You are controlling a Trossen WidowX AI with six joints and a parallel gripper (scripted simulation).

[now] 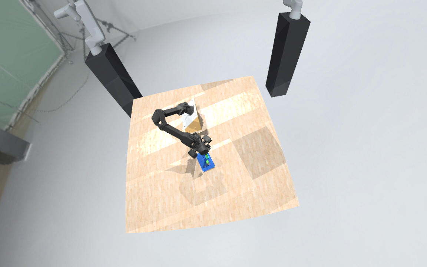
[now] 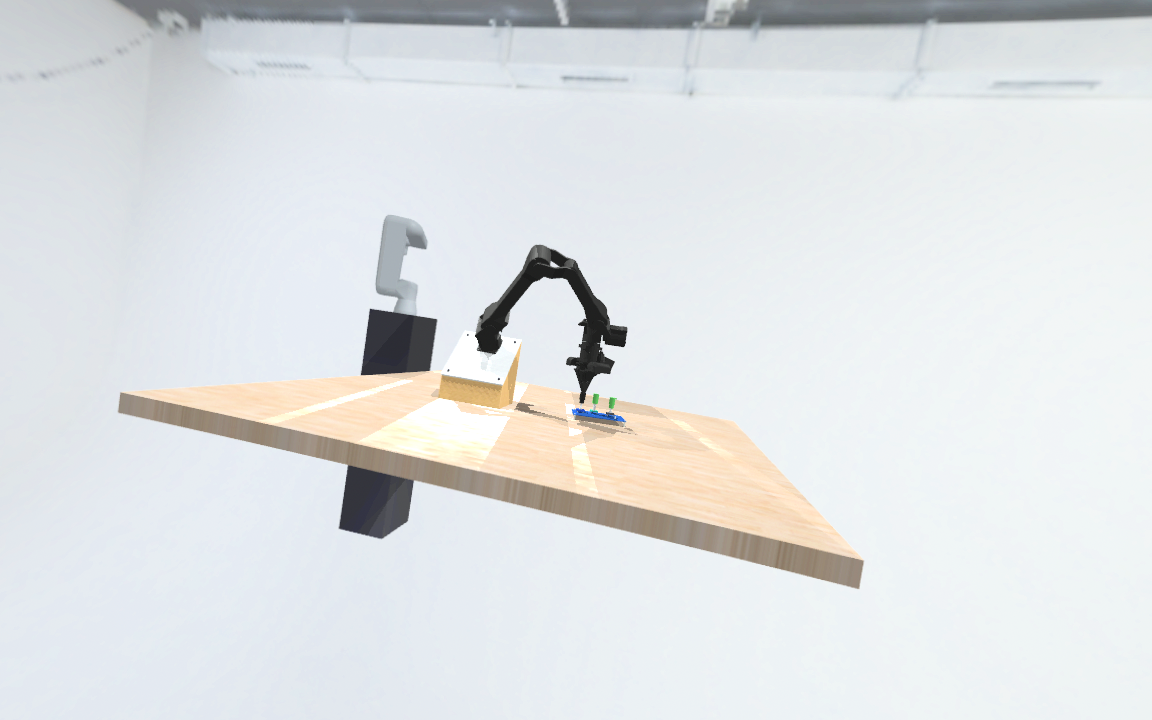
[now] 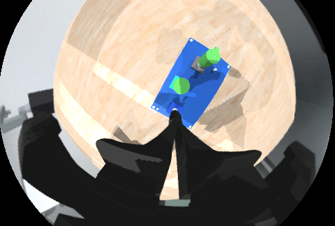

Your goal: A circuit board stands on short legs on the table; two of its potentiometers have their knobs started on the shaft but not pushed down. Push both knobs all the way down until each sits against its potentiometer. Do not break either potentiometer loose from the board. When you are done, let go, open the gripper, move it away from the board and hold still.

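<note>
My gripper tip is now 20 mm above the black knob. The rest, counted from my gripper tip: green knob 90 mm ahead, 30 mm to the left, 20 mm below.
</note>
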